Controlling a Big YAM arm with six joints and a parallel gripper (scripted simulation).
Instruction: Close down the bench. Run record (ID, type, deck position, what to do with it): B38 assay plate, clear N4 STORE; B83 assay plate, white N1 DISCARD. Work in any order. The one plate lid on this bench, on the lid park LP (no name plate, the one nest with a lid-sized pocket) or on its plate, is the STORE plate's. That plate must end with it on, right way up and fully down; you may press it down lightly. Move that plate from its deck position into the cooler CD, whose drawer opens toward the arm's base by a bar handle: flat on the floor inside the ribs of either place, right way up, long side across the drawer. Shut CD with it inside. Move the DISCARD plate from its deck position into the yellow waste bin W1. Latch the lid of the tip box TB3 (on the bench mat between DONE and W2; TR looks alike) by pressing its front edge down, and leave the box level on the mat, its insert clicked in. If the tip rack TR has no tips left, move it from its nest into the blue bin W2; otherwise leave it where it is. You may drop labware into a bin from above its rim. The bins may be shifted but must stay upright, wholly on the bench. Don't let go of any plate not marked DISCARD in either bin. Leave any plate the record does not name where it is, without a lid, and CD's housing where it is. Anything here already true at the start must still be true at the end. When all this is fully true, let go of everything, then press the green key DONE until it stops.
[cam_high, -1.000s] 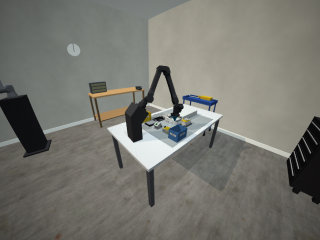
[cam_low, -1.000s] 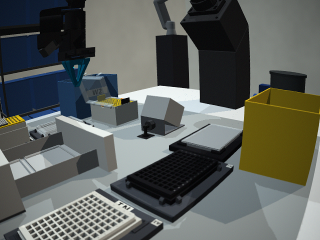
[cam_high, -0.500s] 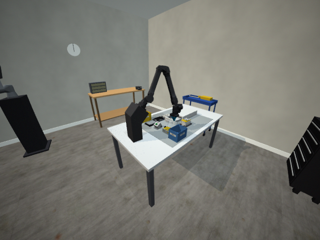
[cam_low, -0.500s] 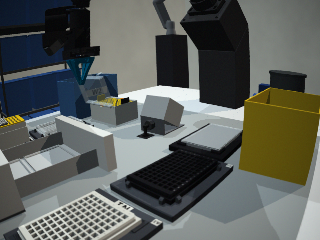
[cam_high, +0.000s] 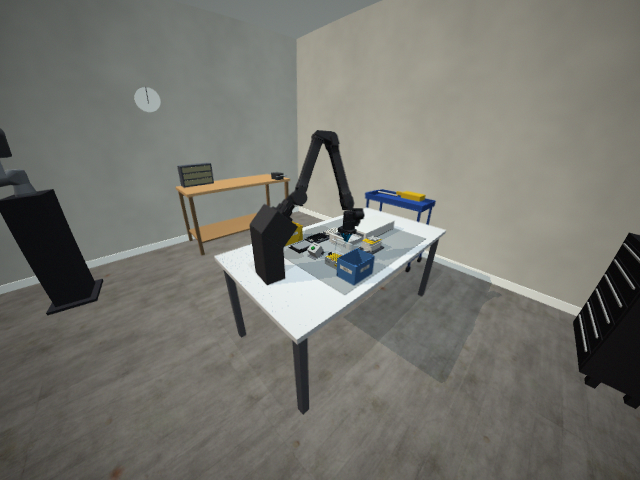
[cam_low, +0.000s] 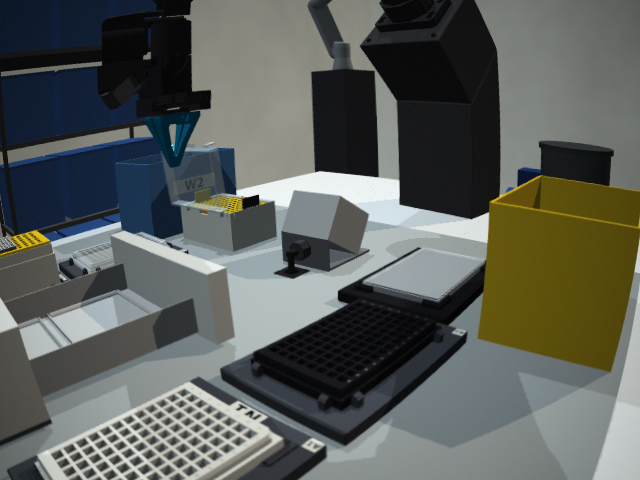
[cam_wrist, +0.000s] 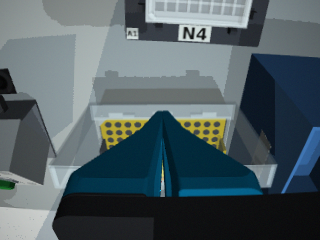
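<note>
My gripper is now 30 mm past the tip box lid and 30 mm above it. The rest, counted from my hand: blue bin W2: 160 mm to the right, 90 mm below, 70 mm behind; then tip box TB3: 80 mm behind, 70 mm below, 10 mm to the right; then clear plate: 110 mm below, 90 mm ahead, 20 mm to the right.
</note>
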